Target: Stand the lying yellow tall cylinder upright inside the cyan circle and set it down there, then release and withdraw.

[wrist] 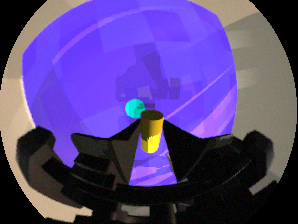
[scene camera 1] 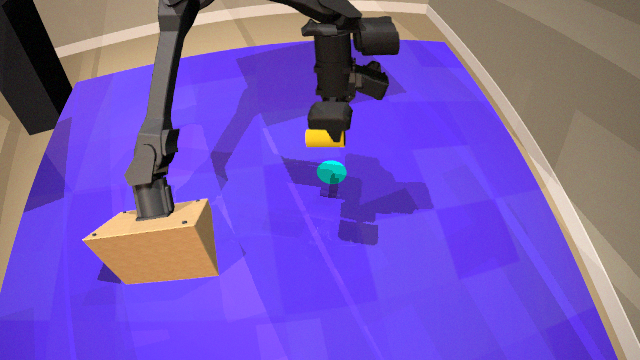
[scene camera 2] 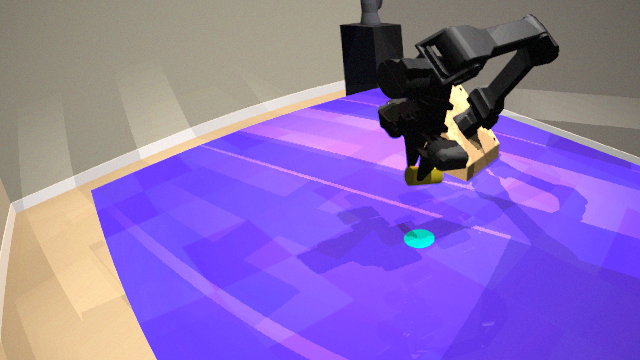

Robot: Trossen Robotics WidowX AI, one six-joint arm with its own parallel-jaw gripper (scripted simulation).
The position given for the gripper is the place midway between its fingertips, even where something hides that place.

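A yellow cylinder (wrist: pixel 151 121) is carried by the gripper (scene camera 2: pixel 414 174). Other views show the gripper (wrist: pixel 151 122), (scene camera 1: pixel 338 136) too.
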